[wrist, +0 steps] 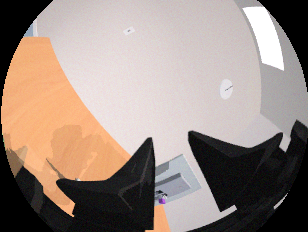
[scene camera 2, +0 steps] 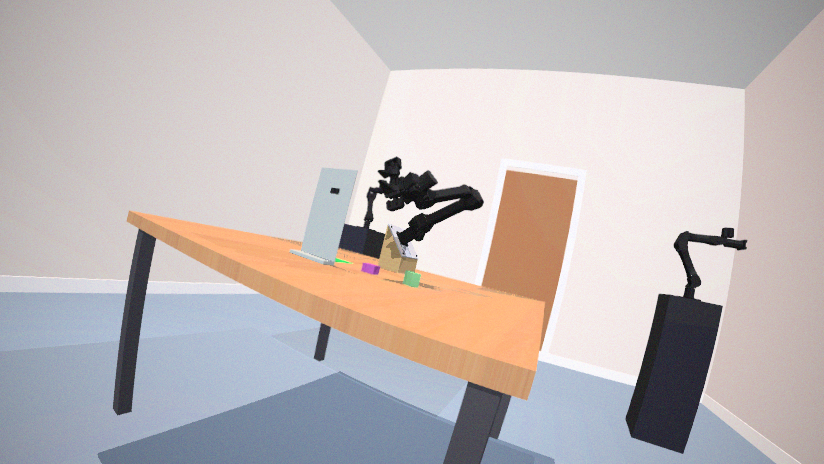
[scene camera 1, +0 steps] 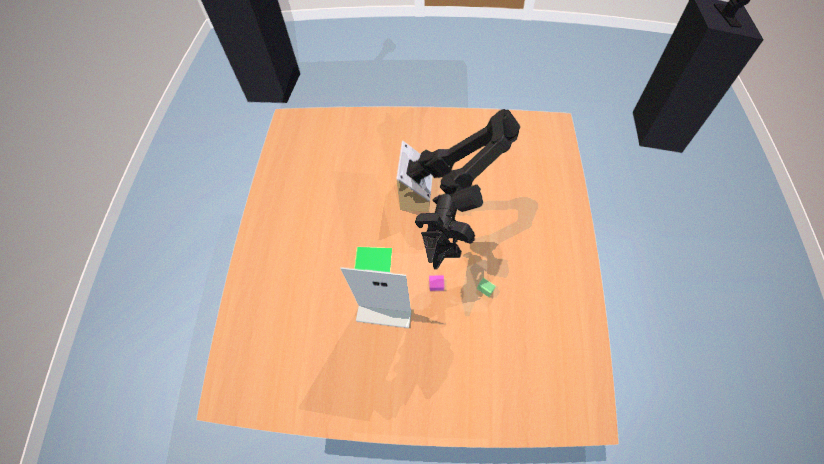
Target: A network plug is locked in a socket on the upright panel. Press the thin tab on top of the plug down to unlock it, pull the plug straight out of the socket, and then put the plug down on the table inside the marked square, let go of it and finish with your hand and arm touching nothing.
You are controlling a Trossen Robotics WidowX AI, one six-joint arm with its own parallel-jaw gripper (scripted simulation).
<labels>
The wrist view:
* my gripper
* grey upright panel
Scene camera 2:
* my gripper
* grey upright panel
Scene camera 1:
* my gripper
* grey upright panel
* bright green marked square
</labels>
